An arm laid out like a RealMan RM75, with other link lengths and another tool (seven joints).
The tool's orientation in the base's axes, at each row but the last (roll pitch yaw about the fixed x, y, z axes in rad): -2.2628 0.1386 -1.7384; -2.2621 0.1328 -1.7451; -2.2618 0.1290 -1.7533; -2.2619 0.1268 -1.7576; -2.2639 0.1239 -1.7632; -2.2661 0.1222 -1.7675; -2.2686 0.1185 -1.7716; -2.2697 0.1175 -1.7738; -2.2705 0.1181 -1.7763; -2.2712 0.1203 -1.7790
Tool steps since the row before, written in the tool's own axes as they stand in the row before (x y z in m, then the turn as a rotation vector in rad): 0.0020 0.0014 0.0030 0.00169 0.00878 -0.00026; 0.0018 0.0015 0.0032 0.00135 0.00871 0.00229; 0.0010 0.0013 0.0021 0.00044 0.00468 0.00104; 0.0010 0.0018 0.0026 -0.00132 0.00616 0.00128; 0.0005 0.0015 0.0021 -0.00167 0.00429 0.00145; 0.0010 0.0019 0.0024 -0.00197 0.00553 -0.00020; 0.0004 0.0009 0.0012 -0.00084 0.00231 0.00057; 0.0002 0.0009 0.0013 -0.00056 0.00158 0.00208; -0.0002 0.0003 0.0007 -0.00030 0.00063 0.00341; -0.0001 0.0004 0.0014 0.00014 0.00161 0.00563
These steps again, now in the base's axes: 0.0011 -0.0018 -0.0032 -0.00585 0.00022 -0.00676; 0.0013 -0.0016 -0.0034 -0.00378 0.00040 -0.00828; 0.0007 -0.0008 -0.0024 -0.00212 0.00051 -0.00429; 0.0007 -0.0008 -0.0031 -0.00252 0.00252 -0.00535; 0.0006 -0.0003 -0.0025 -0.00118 0.00245 -0.00399; 0.0005 -0.0007 -0.0031 -0.00314 0.00313 -0.00385; 0.0003 -0.0003 -0.0015 -0.00081 0.00127 -0.00202; 0.0004 -0.0001 -0.0015 0.00074 0.00072 -0.00246; 0.0004 0.0002 -0.0007 0.00228 0.00015 -0.00262; 0.0008 0.0001 -0.0012 0.00329 -0.00024 -0.00484
